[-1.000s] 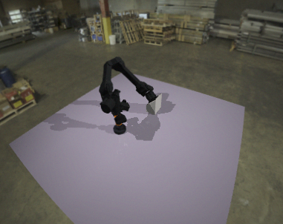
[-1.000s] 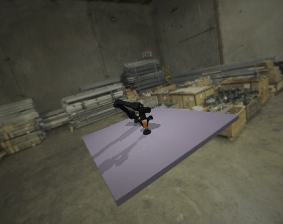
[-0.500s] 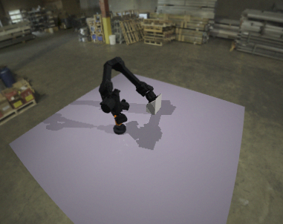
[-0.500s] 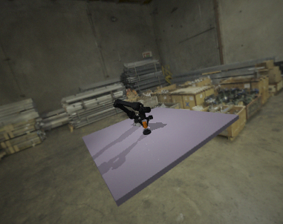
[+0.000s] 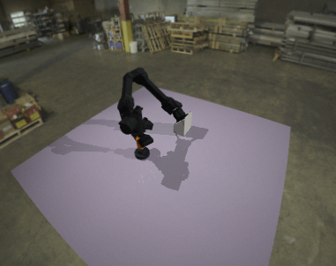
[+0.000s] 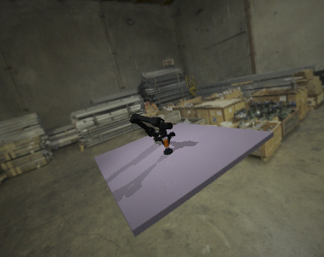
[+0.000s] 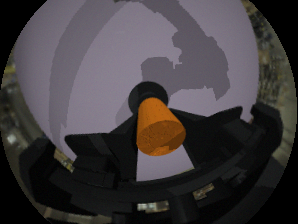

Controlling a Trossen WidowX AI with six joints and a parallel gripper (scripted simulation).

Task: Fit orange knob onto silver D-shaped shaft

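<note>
My gripper tip is now 3 cm below the orange knob. Round my gripper tip: round pedestal: 4 cm below.
</note>
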